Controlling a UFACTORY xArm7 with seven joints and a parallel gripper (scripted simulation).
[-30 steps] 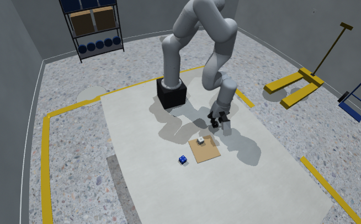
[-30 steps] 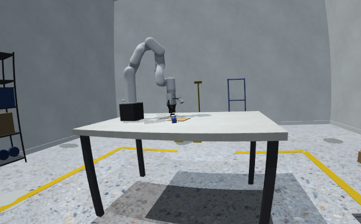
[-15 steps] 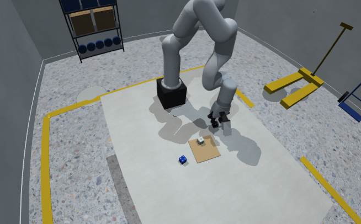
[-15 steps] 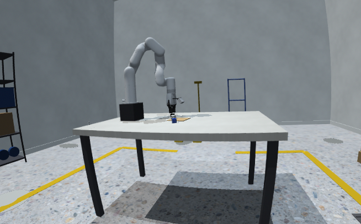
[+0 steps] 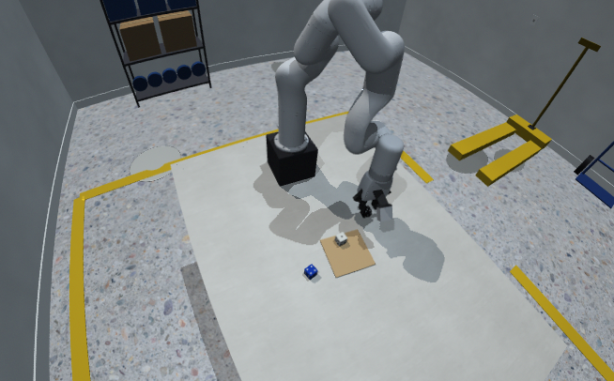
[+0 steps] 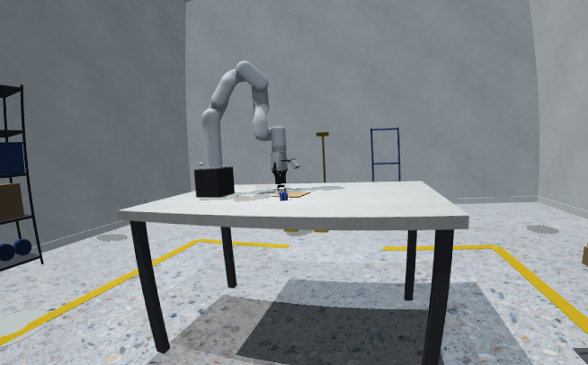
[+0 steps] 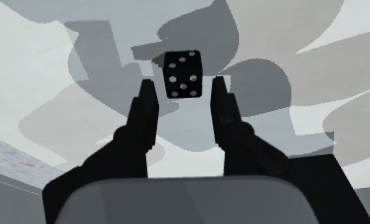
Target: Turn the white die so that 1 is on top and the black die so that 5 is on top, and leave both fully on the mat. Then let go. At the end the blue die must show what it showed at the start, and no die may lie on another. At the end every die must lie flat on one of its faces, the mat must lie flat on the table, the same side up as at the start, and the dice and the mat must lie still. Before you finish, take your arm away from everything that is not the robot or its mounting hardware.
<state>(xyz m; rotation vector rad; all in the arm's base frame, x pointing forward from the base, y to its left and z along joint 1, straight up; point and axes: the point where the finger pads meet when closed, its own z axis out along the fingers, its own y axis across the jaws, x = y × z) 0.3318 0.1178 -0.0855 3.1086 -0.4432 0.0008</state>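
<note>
The black die lies 4 cm below my hand. Round my hand: blue die (30 cm to the right, 9 cm ahead, 4 cm below); then white die (15 cm to the right, 4 cm below, 4 cm ahead); then tan mat (15 cm to the right, 9 cm ahead, 5 cm below).
</note>
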